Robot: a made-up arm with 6 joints.
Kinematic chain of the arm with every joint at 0, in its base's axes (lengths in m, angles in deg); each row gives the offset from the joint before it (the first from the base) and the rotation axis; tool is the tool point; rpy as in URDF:
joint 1: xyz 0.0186 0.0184 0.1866 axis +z
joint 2: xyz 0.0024 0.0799 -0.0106 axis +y
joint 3: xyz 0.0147 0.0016 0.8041 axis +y
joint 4: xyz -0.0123 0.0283 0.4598 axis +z
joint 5: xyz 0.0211 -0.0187 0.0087 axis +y
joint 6: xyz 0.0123 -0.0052 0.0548 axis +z
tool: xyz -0.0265 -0.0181 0.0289 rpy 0 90 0
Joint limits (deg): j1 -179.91..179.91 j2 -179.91..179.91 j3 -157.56..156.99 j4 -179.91..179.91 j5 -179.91..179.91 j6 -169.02..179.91
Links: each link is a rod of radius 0.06 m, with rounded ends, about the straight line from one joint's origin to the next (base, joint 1, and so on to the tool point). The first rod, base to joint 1, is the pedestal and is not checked.
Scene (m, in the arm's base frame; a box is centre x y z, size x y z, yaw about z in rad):
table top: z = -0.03
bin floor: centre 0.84 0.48 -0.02 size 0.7 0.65 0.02 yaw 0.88
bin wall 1: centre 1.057 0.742 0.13 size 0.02 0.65 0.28 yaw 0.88
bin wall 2: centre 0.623 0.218 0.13 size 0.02 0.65 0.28 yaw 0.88
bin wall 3: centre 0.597 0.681 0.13 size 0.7 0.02 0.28 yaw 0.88
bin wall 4: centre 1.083 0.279 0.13 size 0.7 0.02 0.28 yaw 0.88
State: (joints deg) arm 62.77 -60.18 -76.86 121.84 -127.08 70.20
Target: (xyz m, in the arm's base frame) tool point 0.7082 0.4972 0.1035
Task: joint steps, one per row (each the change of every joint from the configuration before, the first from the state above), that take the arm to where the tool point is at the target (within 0.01 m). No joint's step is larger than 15 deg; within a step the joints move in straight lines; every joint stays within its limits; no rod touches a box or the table.
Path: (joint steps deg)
1: -2.84 10.22 14.26 0.13 0.37 0.10
2: -2.84 10.22 14.27 0.12 0.37 0.10
3: -2.84 10.21 14.26 0.13 0.37 0.10
4: -2.85 10.22 14.27 0.13 0.37 0.10
5: -2.84 10.22 14.26 0.13 0.37 0.11
6: -2.84 10.22 14.26 0.12 0.37 0.10
7: -2.84 10.21 14.27 0.13 0.37 0.10
8: -2.84 10.22 14.26 0.13 0.37 0.10
9: -2.84 10.22 14.27 0.13 0.37 0.10
10: -2.85 10.22 14.26 0.12 0.37 0.10
11: -2.84 10.21 14.26 0.13 0.37 0.10
12: -2.84 10.22 14.27 0.13 0.37 0.10

